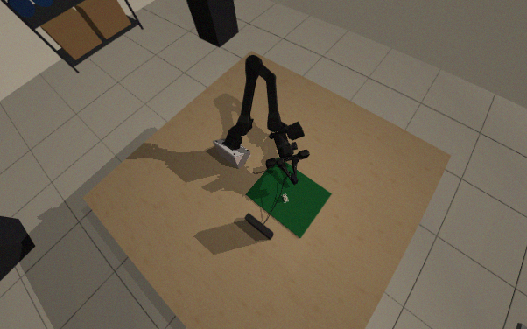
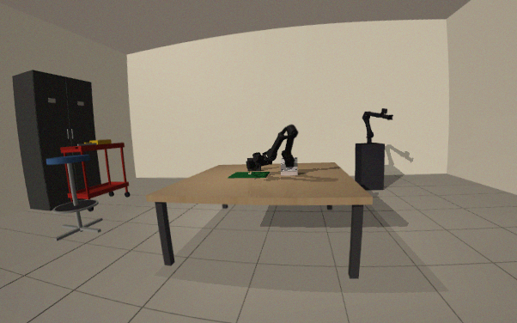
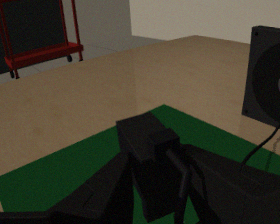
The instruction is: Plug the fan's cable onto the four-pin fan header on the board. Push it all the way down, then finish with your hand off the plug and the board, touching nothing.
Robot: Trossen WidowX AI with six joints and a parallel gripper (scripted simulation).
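The green board is 11 cm below my gripper tip, 5 cm to the right of it and 1 cm ahead of it. Also, from my gripper tip: black fan 23 cm to the right, 3 cm below; then black fan plug 1 cm below; then white four-pin header 9 cm below, 7 cm to the right, 1 cm ahead.
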